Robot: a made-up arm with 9 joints. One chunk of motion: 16 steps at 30 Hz.
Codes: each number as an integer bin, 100 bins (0 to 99) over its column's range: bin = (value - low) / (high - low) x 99, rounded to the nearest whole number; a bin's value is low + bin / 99 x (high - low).
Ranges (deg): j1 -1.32..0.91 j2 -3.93..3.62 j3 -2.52..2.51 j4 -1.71..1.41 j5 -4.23..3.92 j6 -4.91..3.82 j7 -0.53..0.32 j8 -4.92..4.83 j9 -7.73..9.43
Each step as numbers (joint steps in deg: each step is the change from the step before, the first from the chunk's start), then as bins.
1 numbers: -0.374 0.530 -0.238 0.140 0.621 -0.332 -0.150 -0.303 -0.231
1 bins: 42 58 45 59 59 52 44 47 43
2 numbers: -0.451 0.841 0.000 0.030 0.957 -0.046 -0.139 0.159 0.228
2 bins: 39 63 50 55 63 55 46 52 46
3 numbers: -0.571 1.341 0.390 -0.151 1.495 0.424 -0.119 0.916 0.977
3 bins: 33 69 57 49 70 60 48 59 50
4 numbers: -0.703 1.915 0.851 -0.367 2.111 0.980 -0.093 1.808 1.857
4 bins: 27 77 66 43 77 67 51 68 55
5 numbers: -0.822 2.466 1.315 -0.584 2.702 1.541 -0.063 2.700 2.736
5 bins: 22 84 75 36 84 73 54 77 60
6 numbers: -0.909 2.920 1.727 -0.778 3.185 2.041 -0.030 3.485 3.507
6 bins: 18 90 84 30 90 79 58 85 65
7 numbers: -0.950 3.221 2.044 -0.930 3.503 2.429 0.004 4.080 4.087
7 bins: 16 94 90 25 94 83 62 91 68
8 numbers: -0.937 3.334 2.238 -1.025 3.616 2.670 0.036 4.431 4.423
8 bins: 17 95 94 22 95 86 66 95 70
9 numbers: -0.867 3.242 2.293 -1.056 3.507 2.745 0.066 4.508 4.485
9 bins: 20 94 95 21 94 87 69 96 70
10 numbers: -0.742 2.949 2.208 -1.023 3.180 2.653 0.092 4.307 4.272
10 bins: 26 90 93 22 90 86 72 94 69
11 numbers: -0.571 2.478 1.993 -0.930 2.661 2.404 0.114 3.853 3.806
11 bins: 33 84 89 25 84 83 75 89 67
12 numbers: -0.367 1.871 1.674 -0.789 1.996 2.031 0.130 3.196 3.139
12 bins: 42 76 83 29 76 79 77 82 63
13 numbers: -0.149 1.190 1.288 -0.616 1.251 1.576 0.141 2.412 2.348
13 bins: 52 67 75 35 67 74 78 74 58
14 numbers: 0.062 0.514 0.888 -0.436 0.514 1.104 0.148 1.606 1.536
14 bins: 61 58 67 40 58 68 79 66 53
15 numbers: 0.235 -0.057 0.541 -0.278 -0.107 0.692 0.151 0.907 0.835
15 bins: 69 51 60 45 50 64 79 59 49
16 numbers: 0.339 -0.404 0.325 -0.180 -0.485 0.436 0.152 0.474 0.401
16 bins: 74 46 56 49 45 61 79 55 47
